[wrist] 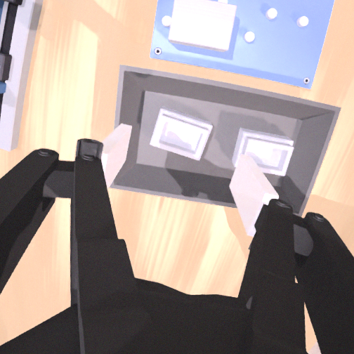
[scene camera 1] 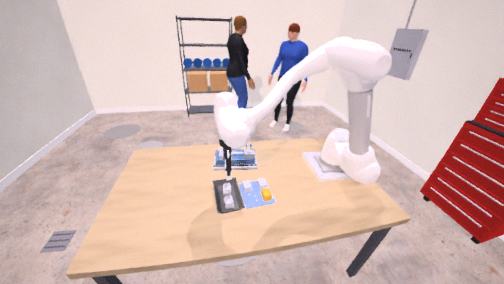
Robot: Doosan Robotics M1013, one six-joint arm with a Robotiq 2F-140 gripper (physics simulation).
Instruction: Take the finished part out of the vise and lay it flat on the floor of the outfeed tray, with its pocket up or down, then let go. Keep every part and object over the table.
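Places are measured from the arm's base along level axes (x down, y ahead, z right), in centimetres.
Where they show: gripper, fingertip midpoint: (scene camera 1: pixel 228 173); arm's base, link origin: (scene camera 1: pixel 329 164).
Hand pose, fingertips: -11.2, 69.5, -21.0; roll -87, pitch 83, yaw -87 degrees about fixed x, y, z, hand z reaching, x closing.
Note:
Things, the pixels of their centre, and the offset from my fingertips, as dx, dy, dz. "spot": a spot on its surface instead.
- dark grey outfeed tray, surface spot: (scene camera 1: pixel 216 196) spot: +10.4, +6.4, -6.4
- vise, body centre: (scene camera 1: pixel 235 155) +9.1, -3.6, +29.5
- blue plate, body centre: (scene camera 1: pixel 256 192) +13.7, -15.8, -1.3
- yellow block, body centre: (scene camera 1: pixel 266 194) +11.5, -21.1, -4.8
My gripper (scene camera 1: pixel 229 177) (wrist: pixel 182 156) is open and empty, with its pale finger pads above the edge of the dark grey outfeed tray (scene camera 1: pixel 216 196) (wrist: pixel 131 97). Inside the tray are two whitish parts with pockets facing up. One part (scene camera 1: pixel 227 188) (wrist: pixel 181 134) lies flat on the floor toward the vise end, apart from both pads. The other part (scene camera 1: pixel 229 201) (wrist: pixel 265 151) lies toward the far end, partly behind the right finger pad in the wrist view. The vise (scene camera 1: pixel 235 160) stands behind the tray; its jaws are partly hidden by the arm in the scene view.
Beside the tray lies a blue plate (scene camera 1: pixel 257 199) (wrist: pixel 280 60) with white pegs. It bears a pale block (scene camera 1: pixel 246 186) (wrist: pixel 202 25), another pale block (scene camera 1: pixel 262 183) and a yellow block (scene camera 1: pixel 266 194). The arm's base stands at the table's back right. Two people stand beyond the table.

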